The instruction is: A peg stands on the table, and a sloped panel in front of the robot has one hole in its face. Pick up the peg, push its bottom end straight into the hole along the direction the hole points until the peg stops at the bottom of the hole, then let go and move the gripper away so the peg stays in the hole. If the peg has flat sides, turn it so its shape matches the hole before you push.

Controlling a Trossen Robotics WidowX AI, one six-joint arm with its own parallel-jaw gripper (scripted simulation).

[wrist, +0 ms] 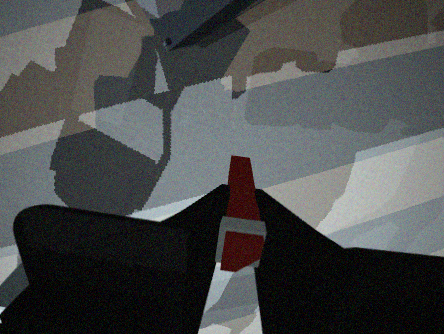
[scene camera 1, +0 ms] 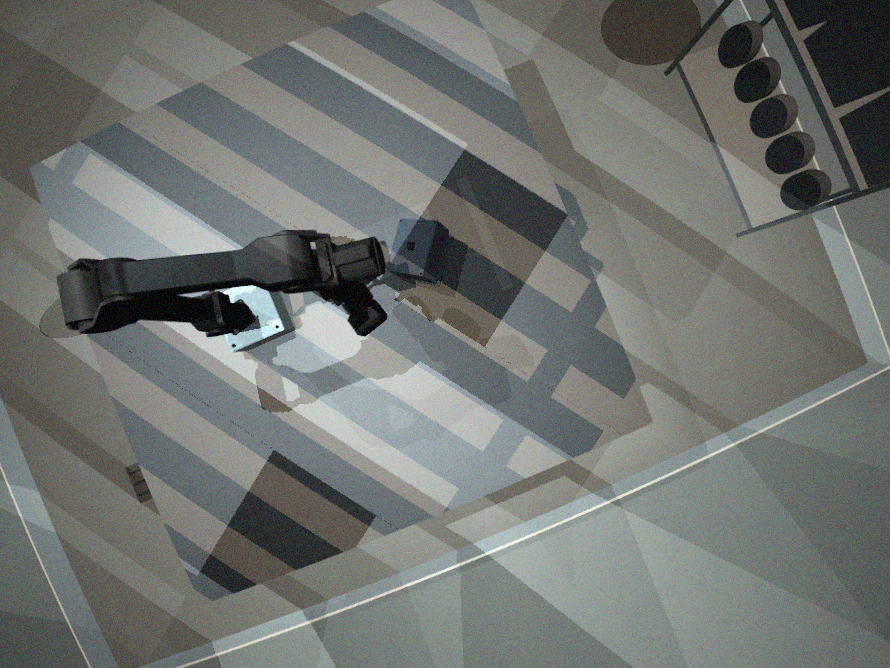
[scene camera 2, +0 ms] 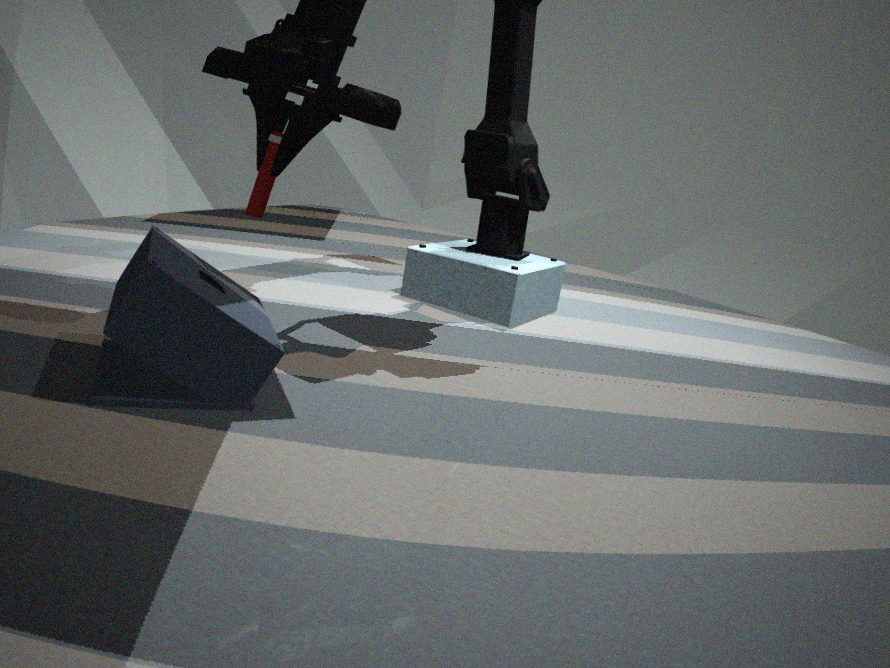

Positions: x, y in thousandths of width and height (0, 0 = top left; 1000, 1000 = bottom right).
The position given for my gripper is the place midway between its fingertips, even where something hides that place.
Note:
My gripper (scene camera 2: 301, 261) carries a red peg (scene camera 2: 297, 273). Also in view: a sloped panel (scene camera 1: 484, 359).
The red peg shows as well in the wrist view (wrist: 546, 702). My gripper is seen too in the wrist view (wrist: 542, 585) and in scene camera 1 (scene camera 1: 410, 447). Scene camera 1 misses the red peg, which is hidden by my gripper.

